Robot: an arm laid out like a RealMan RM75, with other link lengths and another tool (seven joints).
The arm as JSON. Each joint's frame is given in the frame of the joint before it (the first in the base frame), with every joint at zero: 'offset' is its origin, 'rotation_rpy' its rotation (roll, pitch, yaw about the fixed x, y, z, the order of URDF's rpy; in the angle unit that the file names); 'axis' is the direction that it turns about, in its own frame. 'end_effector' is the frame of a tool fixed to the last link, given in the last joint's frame.
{
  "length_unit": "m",
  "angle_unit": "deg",
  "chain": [
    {
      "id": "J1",
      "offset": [
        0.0,
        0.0,
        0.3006
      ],
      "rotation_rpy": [
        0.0,
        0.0,
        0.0
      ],
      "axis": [
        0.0,
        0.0,
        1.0
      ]
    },
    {
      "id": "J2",
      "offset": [
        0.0,
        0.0,
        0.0
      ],
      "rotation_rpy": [
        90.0,
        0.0,
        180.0
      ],
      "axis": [
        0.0,
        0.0,
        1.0
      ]
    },
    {
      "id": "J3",
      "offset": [
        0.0,
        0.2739,
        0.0
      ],
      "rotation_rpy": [
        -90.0,
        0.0,
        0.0
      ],
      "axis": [
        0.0,
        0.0,
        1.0
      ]
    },
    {
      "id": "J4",
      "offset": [
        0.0,
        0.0,
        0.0
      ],
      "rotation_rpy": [
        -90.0,
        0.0,
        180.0
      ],
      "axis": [
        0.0,
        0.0,
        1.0
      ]
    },
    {
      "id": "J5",
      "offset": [
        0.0,
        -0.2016,
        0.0
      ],
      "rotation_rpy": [
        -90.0,
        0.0,
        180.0
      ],
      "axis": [
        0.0,
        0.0,
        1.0
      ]
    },
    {
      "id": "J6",
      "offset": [
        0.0,
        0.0,
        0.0
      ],
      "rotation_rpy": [
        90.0,
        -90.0,
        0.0
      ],
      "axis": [
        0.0,
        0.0,
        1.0
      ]
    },
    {
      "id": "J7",
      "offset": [
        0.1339,
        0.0,
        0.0
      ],
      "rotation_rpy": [
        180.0,
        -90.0,
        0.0
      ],
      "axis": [
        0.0,
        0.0,
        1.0
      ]
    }
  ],
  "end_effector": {
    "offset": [
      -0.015,
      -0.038,
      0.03
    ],
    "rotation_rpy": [
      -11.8,
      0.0,
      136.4
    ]
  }
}
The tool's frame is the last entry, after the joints.
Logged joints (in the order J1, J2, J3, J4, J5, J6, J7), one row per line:
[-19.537, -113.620, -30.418, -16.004, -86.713, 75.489, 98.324]
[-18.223, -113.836, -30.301, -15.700, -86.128, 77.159, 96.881]
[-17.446, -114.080, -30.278, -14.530, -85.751, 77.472, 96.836]
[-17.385, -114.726, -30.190, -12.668, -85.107, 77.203, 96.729]
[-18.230, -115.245, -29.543, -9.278, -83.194, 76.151, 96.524]
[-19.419, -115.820, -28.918, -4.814, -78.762, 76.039, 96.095]
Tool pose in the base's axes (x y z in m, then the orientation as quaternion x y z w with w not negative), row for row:
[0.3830, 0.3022, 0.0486, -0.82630, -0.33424, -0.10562, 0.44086]
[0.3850, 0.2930, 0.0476, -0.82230, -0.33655, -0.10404, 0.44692]
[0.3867, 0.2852, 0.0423, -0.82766, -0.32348, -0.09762, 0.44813]
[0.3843, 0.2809, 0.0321, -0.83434, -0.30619, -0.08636, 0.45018]
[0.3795, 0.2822, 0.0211, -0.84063, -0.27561, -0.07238, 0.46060]
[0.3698, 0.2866, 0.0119, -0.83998, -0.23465, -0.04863, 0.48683]
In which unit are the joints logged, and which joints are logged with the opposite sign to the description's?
The joints are logged in degrees. Opposite sign: J1, J2, J6.
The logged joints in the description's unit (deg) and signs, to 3 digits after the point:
[19.537, 113.620, -30.418, -16.004, -86.713, -75.489, 98.324]
[18.223, 113.836, -30.301, -15.700, -86.128, -77.159, 96.881]
[17.446, 114.080, -30.278, -14.530, -85.751, -77.472, 96.836]
[17.385, 114.726, -30.190, -12.668, -85.107, -77.203, 96.729]
[18.230, 115.245, -29.543, -9.278, -83.194, -76.151, 96.524]
[19.419, 115.820, -28.918, -4.814, -78.762, -76.039, 96.095]

